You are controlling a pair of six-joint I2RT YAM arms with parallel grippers.
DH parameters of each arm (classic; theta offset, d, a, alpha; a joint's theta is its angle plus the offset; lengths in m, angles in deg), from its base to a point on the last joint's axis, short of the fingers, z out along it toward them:
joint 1: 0 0.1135 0.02 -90
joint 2: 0 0 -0.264 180
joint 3: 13.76 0 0.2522 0
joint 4: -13.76 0 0.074 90
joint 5: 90 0 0 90
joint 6: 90 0.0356 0 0
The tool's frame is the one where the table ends.
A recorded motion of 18 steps. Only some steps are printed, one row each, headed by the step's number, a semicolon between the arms.
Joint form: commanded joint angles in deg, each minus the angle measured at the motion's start. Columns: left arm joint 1, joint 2, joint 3, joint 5, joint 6, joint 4; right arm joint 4, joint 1, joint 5, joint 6, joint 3, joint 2.
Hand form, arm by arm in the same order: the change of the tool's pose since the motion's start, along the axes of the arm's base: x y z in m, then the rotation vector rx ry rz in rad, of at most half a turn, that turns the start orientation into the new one. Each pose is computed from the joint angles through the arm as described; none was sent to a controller.
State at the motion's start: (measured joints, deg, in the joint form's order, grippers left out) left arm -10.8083 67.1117 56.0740 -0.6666 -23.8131 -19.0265; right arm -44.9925 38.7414 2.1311 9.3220 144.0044 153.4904
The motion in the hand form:
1: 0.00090 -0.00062 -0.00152 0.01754 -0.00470 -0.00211; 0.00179 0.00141 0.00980 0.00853 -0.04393 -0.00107
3: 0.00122 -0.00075 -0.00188 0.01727 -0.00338 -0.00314; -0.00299 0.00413 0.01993 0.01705 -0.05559 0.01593
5: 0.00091 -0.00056 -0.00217 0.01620 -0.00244 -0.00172; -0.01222 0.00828 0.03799 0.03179 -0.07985 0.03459
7: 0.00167 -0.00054 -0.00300 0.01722 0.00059 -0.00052; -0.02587 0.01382 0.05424 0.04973 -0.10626 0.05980
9: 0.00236 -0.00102 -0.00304 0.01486 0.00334 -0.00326; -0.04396 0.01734 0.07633 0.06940 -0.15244 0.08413
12: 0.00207 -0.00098 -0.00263 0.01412 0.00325 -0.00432; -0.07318 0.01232 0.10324 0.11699 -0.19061 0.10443
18: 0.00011 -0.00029 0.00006 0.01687 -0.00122 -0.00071; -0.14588 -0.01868 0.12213 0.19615 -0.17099 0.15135
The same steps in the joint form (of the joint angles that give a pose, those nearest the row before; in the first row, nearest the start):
1: -0.17 0.20 -0.26 -0.56 0.87 0.55; 1.00 0.06 1.03 -0.62 0.94 -0.36
3: -0.18 0.29 -0.26 -0.50 0.87 0.57; 1.02 0.56 0.78 -1.03 0.39 -1.72
5: -0.15 0.22 -0.36 -0.52 0.79 0.55; 1.46 1.48 0.88 -1.32 -1.16 -4.45
7: -0.12 0.42 -0.35 -0.56 0.79 0.57; 3.42 2.82 0.98 -1.57 -5.08 -8.23
9: -0.17 0.63 -0.19 -0.39 0.70 0.48; 6.43 4.40 1.80 -2.08 -10.71 -13.59
12: -0.17 0.57 -0.14 -0.31 0.70 0.38; 11.61 6.18 1.82 -1.40 -21.75 -22.81
18: -0.13 0.06 0.09 -0.56 0.79 -0.13; 20.51 9.74 -0.32 1.68 -47.94 -42.21

